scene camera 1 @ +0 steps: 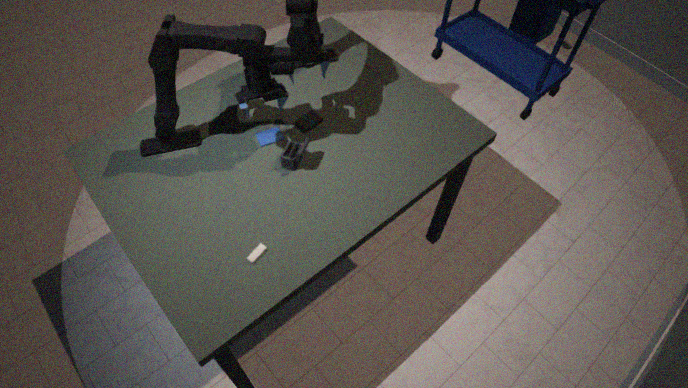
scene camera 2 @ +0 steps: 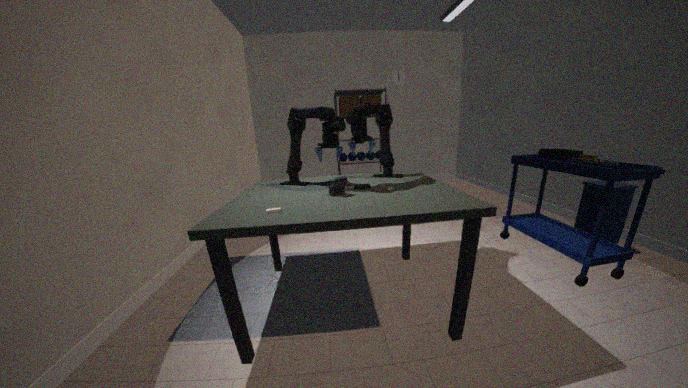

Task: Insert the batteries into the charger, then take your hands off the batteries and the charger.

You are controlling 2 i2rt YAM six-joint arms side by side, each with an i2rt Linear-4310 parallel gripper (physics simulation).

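Frame: origin at the left arm's base, x back, y right, z up, level; millimetres.
Where they show: left gripper, fingertip midpoint: (scene camera 1: 308, 80) (scene camera 2: 362, 155); right gripper, fingertip midpoint: (scene camera 1: 264, 114) (scene camera 2: 329, 161); left arm's base at its link origin: (scene camera 2: 387, 176); right arm's base at its link origin: (scene camera 1: 171, 143) (scene camera 2: 294, 184).
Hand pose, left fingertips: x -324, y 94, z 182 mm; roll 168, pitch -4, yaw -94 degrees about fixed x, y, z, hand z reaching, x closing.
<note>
Each offset is from my left fingertips to the centre of the thing.
The dark charger @[dx -164, dy +90, dz -135 mm] (scene camera 1: 294, 151) (scene camera 2: 338, 187) stands upright on the table, its slotted side showing in scene camera 1. I cannot make out the batteries, nor tell whether any sit in the slots. My right gripper (scene camera 1: 262, 104) (scene camera 2: 330, 154) is open and empty, pointing down above the table, behind the charger and apart from it. My left gripper (scene camera 1: 308, 73) (scene camera 2: 362, 147) is also open and empty, pointing down farther back and apart from the charger.
A blue flat piece @[dx -35, dy +149, dz -180 mm] (scene camera 1: 267, 137) lies left of the charger. A small dark block @[dx -17, dy +21, dz -175 mm] (scene camera 1: 308, 120) lies behind it in shadow. A white bar @[dx -457, dy +277, dz -176 mm] (scene camera 1: 256, 252) (scene camera 2: 273, 209) lies near the table's front left. A blue cart (scene camera 1: 500, 50) (scene camera 2: 560, 241) stands on the floor at the right.
</note>
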